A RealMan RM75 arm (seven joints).
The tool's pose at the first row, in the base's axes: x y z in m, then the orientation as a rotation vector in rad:
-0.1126 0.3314 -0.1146 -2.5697 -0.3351 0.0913
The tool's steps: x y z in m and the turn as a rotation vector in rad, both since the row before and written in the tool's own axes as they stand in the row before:
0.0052 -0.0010 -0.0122 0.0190 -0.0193 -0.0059
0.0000 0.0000 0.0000 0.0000 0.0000 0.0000
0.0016 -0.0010 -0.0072 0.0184 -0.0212 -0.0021
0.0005 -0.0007 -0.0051 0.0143 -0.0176 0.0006
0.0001 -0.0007 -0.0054 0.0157 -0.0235 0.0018
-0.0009 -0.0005 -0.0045 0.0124 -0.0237 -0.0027
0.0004 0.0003 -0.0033 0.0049 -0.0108 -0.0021
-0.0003 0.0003 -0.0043 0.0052 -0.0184 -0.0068
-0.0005 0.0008 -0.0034 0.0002 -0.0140 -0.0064
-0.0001 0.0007 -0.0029 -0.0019 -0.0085 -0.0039
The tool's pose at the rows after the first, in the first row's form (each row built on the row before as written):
-0.1062 0.3274 -0.1037 -2.5504 -0.3474 0.1166
-0.1062 0.3274 -0.1037 -2.5504 -0.3474 0.1166
-0.1038 0.3249 -0.0971 -2.5322 -0.3556 0.1455
-0.1026 0.3229 -0.0925 -2.5183 -0.3595 0.1701
-0.1016 0.3206 -0.0877 -2.5031 -0.3640 0.2026
-0.1015 0.3183 -0.0837 -2.4897 -0.3747 0.2329
-0.1002 0.3164 -0.0813 -2.4840 -0.3808 0.2462
-0.0993 0.3137 -0.0780 -2.4765 -0.3957 0.2671
-0.0986 0.3111 -0.0757 -2.4740 -0.4094 0.2820
-0.0977 0.3090 -0.0738 -2.4744 -0.4182 0.2907

